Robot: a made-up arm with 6 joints. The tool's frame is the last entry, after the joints.
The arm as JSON. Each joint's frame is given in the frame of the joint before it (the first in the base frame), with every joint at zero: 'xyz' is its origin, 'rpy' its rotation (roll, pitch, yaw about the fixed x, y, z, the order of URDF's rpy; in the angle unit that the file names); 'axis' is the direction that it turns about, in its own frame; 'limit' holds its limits. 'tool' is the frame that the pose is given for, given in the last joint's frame.
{
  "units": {
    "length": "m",
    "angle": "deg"
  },
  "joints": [
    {
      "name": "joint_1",
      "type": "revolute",
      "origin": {
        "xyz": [
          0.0,
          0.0,
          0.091
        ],
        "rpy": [
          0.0,
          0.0,
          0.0
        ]
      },
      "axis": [
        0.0,
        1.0,
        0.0
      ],
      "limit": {
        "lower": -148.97,
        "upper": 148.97
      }
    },
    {
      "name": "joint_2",
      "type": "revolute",
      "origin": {
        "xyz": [
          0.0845,
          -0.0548,
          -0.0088
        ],
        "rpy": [
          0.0,
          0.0,
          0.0
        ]
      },
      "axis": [
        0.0,
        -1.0,
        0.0
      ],
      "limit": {
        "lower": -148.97,
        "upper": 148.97
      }
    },
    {
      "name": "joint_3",
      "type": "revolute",
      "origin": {
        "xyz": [
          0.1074,
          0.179,
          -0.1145
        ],
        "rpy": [
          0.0,
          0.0,
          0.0
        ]
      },
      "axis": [
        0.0,
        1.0,
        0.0
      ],
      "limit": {
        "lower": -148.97,
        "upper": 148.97
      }
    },
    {
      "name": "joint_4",
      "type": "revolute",
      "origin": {
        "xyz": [
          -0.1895,
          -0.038,
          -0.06
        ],
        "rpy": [
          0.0,
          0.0,
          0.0
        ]
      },
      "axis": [
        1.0,
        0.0,
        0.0
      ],
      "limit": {
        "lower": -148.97,
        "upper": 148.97
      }
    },
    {
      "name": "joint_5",
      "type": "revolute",
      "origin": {
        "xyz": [
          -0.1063,
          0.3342,
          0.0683
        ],
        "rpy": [
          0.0,
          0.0,
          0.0
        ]
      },
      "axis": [
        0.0,
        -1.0,
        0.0
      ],
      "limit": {
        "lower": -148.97,
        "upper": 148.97
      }
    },
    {
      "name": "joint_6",
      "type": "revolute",
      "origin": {
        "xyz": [
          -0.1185,
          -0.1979,
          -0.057
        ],
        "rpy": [
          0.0,
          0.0,
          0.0
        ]
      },
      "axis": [
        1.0,
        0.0,
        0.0
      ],
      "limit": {
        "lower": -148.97,
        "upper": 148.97
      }
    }
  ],
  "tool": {
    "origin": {
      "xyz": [
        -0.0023,
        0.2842,
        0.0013
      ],
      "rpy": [
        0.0,
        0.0,
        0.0
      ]
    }
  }
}
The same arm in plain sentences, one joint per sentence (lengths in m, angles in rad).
The arm has six revolute joints in a row. What follows holds with every joint at zero, and every direction is one of the base frame's.
Joint 1 sits 0.0910 m along +z from the base frame's origin and rotates about +y, from -2.6000 to 2.6000 rad.
Joint 2 sits 0.0845 m along +x and 0.0548 m along -y and 0.0088 m along -z from joint 1 and rotates about -y, from -2.6000 to 2.6000 rad.
Joint 3 sits 0.1074 m along +x and 0.1790 m along +y and 0.1145 m along -z from joint 2 and rotates about +y, from -2.6000 to 2.6000 rad.
Joint 4 sits 0.1895 m along -x and 0.0380 m along -y and 0.0600 m along -z from joint 3 and rotates about +x, from -2.6000 to 2.6000 rad.
Joint 5 sits 0.1063 m along -x and 0.3342 m along +y and 0.0683 m along +z from joint 4 and rotates about -y, from -2.6000 to 2.6000 rad.
Joint 6 sits 0.1185 m along -x and 0.1979 m along -y and 0.0570 m along -z from joint 5 and rotates about +x, from -2.6000 to 2.6000 rad.
The tool frame, which is the frame that the pose is given for, sits 0.0023 m along -x and 0.2842 m along +y and 0.0013 m along +z from joint 6; its axes are parallel to the base frame's.

